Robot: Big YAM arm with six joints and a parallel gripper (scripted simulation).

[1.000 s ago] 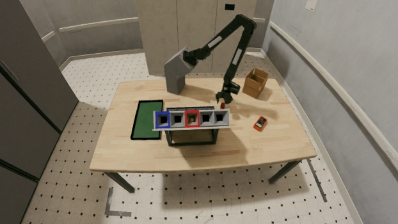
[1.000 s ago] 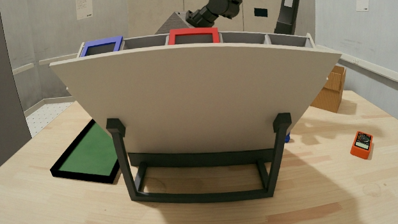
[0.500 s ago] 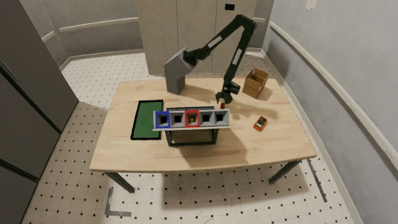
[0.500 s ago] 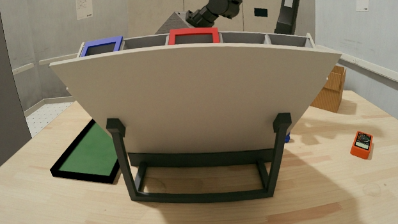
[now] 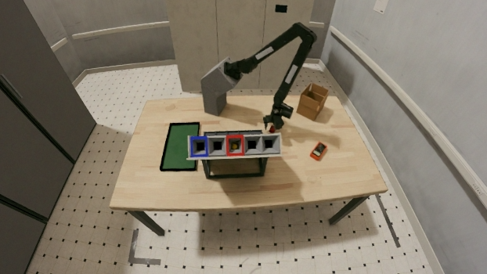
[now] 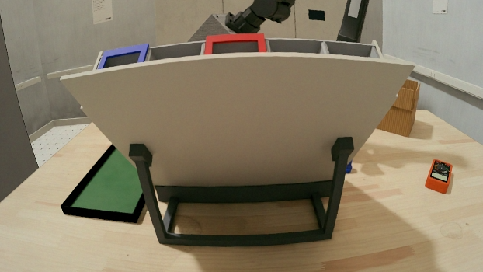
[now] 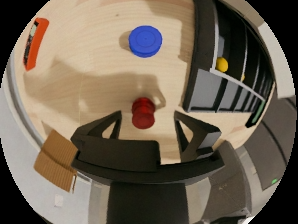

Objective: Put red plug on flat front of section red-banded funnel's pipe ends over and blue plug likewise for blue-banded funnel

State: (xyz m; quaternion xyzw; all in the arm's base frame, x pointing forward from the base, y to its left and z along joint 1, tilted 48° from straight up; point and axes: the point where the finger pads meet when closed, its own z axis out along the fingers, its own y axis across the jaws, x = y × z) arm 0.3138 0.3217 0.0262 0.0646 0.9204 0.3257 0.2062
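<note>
Now: hand 10 mm to the right of the red plug and 10 mm above it. From my hand the other things lie so: pale cover 260 mm to the right, 220 mm ahead, 180 mm above; then orange device 280 mm to the left, 200 mm ahead, 10 mm below; then blue plug 100 mm ahead, 10 mm to the left, 10 mm below.
</note>
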